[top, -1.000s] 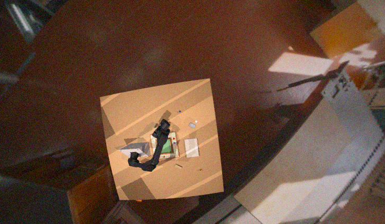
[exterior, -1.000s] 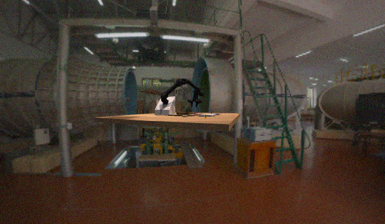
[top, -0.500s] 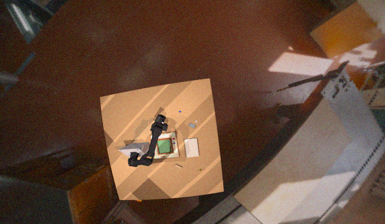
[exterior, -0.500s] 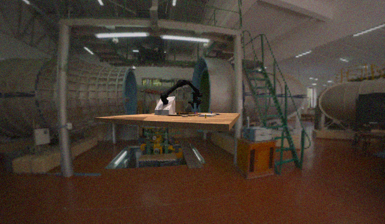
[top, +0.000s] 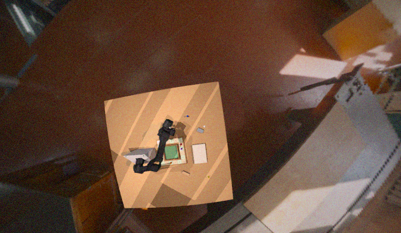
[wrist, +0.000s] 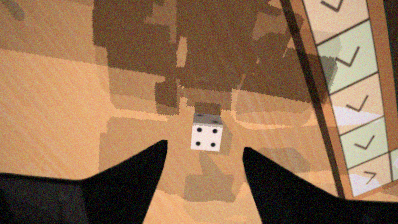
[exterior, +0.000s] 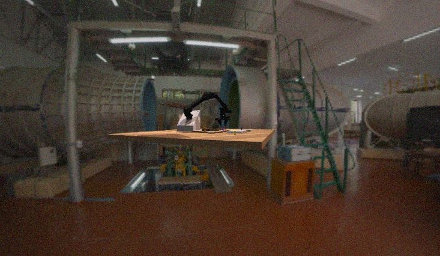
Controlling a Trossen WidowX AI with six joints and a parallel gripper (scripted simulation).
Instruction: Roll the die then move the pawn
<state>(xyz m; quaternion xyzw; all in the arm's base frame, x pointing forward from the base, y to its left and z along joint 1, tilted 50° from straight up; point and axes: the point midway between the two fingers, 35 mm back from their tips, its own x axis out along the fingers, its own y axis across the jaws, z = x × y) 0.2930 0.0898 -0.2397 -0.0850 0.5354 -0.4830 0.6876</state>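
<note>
Right now my gripper tip is 30 mm above the die. From my gripper tip the other things lie so: blue pawn 200 mm ahead, 90 mm to the left, 30 mm below; then red pawn 180 mm to the right, 90 mm ahead, 20 mm below; then purple pawn 220 mm to the right, 80 mm ahead, 20 mm below.
</note>
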